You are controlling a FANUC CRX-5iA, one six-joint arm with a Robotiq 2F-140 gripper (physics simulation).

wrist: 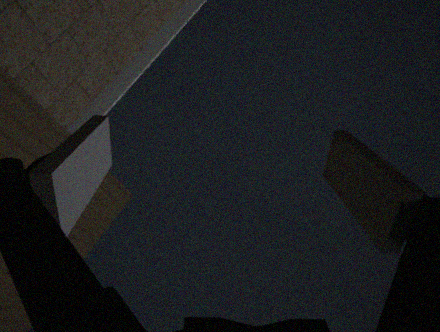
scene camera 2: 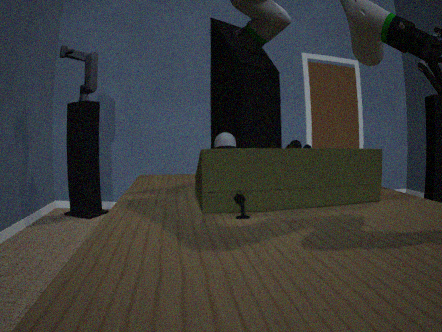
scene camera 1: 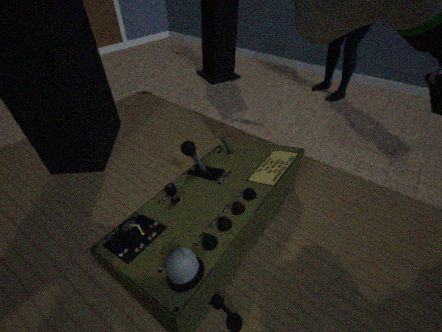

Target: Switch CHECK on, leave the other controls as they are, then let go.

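Where they show: gripper, fingertip midpoint: (wrist: 222, 147); arm's base, link origin: (scene camera 2: 246, 42).
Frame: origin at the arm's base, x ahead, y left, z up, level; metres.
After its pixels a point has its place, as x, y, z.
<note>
A green control box (scene camera 1: 192, 212) @[0.543, 0.151, -0.493] (scene camera 2: 290, 175) @[0.647, 0.232, -0.517] rests on the wooden table. Its top carries a large ball-knob lever (scene camera 1: 195, 155) @[0.396, 0.234, -0.469], a smaller knobbed lever (scene camera 1: 171, 193) @[0.477, 0.130, -0.483], a small lever (scene camera 1: 226, 146) @[0.373, 0.349, -0.496] at the far end, several round buttons (scene camera 1: 224, 223) @[0.630, 0.179, -0.447], a white dome (scene camera 1: 182, 266) @[0.678, 0.073, -0.420] (scene camera 2: 225, 140) @[0.686, 0.083, -0.434] and a black dial panel (scene camera 1: 134, 237) @[0.538, 0.025, -0.495]. The labels are too dark and blurred to read, so I cannot tell which control is CHECK or its setting. My gripper (wrist: 222, 147) @[0.727, 0.756, -0.260] is open and empty, raised away from the box; it shows partly at the right edge of scene camera 2.
A yellow note (scene camera 1: 274, 168) @[0.547, 0.380, -0.462] lies on the box top. A small black knobbed lever (scene camera 1: 226, 311) @[0.727, 0.127, -0.567] (scene camera 2: 241, 206) @[0.738, 0.132, -0.576] stands by the box's near side. A black column (scene camera 1: 60, 90) @[0.169, -0.008, -0.329] stands at the table's left in scene camera 1. A pedestal (scene camera 2: 84, 160) carries a grey arm farther off.
</note>
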